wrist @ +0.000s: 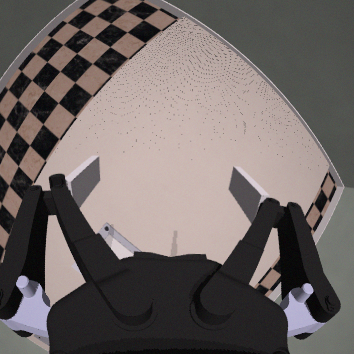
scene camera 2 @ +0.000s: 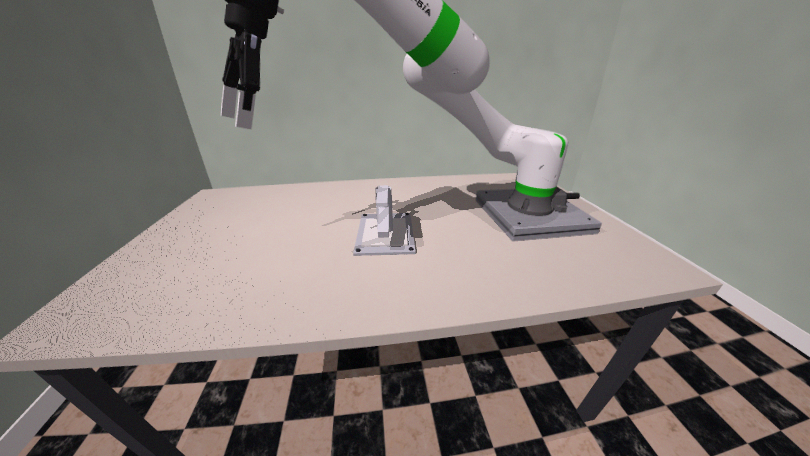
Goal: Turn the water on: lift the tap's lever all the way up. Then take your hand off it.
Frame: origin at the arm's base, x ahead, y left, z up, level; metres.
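Seen in the pictures: gripper, between the fingertips: (wrist: 165, 172) (scene camera 2: 234, 121); arm's base, origin of its link: (scene camera 2: 529, 206).
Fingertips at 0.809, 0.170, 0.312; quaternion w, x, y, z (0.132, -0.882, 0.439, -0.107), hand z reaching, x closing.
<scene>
Offsets run from my fingertips to a thing's top centre, as dx, dy, dz. "pt": to the spot under its first point. Level surfaces: height alone.
The tap @[pt -0.305, -0.039, -0.267] (scene camera 2: 383, 218) is a pale grey upright fixture near the middle of the table, on a square base plate @[-0.309, -0.111, -0.342] (scene camera 2: 385, 250) (wrist: 121, 239) with dark screws at its corners. A narrow pale bar runs down its front; which part is the lever, and its exact angle, I cannot tell. In the wrist view a corner of the plate shows past my gripper's body, which hides most of the tap. My gripper (scene camera 2: 236, 116) (wrist: 165, 172) is open and empty, its fingers pointing down. It is well above and to the left of the tap in the scene view, touching nothing.
The tap stands on a beige table @[dz -0.355] (scene camera 2: 317, 294) (wrist: 175, 130). The arm's grey mounting plate (scene camera 2: 558, 224) is at the back right of the table. Green-grey walls stand behind and to the left. Shadows fall around the tap.
</scene>
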